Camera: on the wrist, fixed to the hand. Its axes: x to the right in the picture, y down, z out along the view.
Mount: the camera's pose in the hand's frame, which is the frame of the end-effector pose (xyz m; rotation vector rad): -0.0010 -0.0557 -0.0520 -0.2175 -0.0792 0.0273
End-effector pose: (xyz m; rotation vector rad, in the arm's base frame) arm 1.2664 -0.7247 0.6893 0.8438 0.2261 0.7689
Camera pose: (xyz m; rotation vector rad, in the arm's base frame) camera 1.2704 -0.7181 0.6135 0.6707 0.0590 0.7688
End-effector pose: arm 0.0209 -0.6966 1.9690 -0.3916 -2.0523 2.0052
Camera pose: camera 0.0393 -0.6495 2.0260 -0.3882 -2.3354 1.8450
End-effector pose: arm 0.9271 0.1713 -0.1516 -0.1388 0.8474 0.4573
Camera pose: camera 0.9153 0.1057 -0.1885 -0.3079 0.7213 0.5767
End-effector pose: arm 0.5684 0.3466 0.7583 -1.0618 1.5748 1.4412
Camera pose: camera 0.6208 0.2935 0.7428 -1.0952 1.4053 1.6818
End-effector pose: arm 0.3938 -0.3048 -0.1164 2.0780 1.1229 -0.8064
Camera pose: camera 0.3561 -0.2414 -0.0972 1.8620 1.0862 -0.7135
